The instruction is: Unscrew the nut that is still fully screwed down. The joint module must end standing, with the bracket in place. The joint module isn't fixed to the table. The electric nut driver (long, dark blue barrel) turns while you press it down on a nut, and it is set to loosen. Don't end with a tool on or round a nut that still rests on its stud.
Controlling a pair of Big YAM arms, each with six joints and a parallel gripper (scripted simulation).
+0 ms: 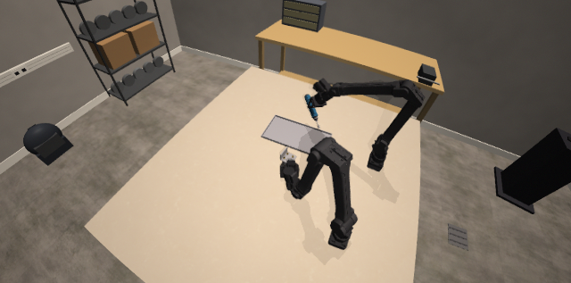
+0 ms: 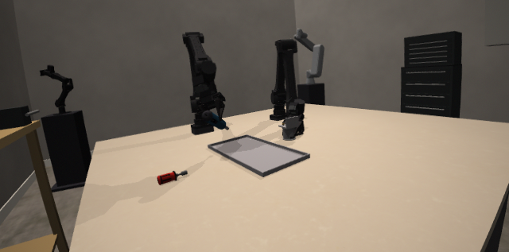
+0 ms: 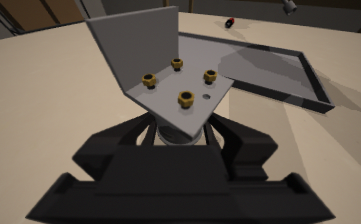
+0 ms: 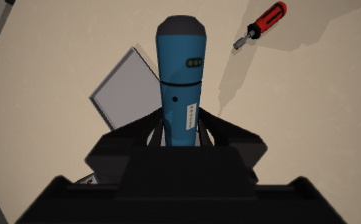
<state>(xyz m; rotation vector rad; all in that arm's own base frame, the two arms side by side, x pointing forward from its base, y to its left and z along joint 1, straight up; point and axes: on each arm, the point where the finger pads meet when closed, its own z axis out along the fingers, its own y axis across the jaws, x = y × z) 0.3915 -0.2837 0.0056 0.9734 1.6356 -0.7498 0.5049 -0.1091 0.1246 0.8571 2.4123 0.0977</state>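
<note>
The joint module lies 1 cm above my left hand. Round my left hand: red-handled tool 17 cm ahead, 55 cm to the right, 1 cm below; then bracket 5 cm above; then grey tray 7 cm ahead, 22 cm to the right, 2 cm below.
</note>
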